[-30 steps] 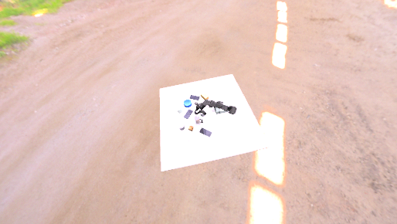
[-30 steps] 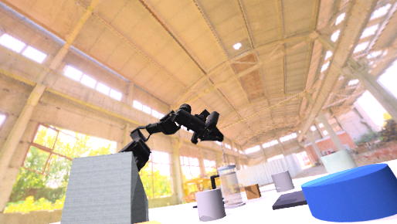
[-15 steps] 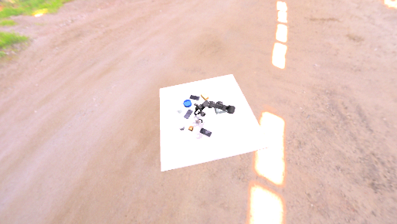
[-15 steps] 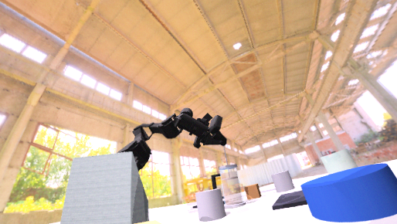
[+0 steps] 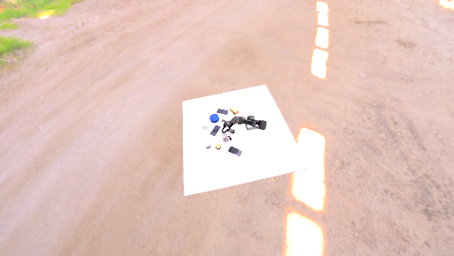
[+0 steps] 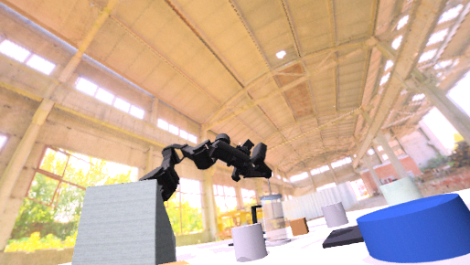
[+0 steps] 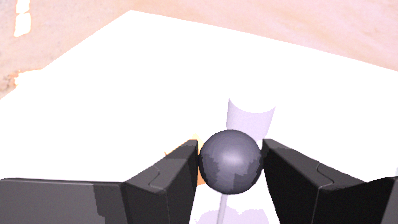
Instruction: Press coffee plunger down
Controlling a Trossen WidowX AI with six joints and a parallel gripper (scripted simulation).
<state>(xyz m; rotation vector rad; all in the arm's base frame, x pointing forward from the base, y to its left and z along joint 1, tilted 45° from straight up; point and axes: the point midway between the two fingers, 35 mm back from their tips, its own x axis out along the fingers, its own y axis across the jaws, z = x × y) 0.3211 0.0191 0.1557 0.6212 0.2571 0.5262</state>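
Now: gripper tip 110 mm above the coffee press and 30 mm past it. Also, from my gripper tip: brown box (190 mm below, 80 mm ahead, 70 mm to the left); then pale green cylinder (240 mm to the right, 200 mm ahead, 170 mm below); then blue cylinder (340 mm to the right, 190 mm below, 60 mm ahead).
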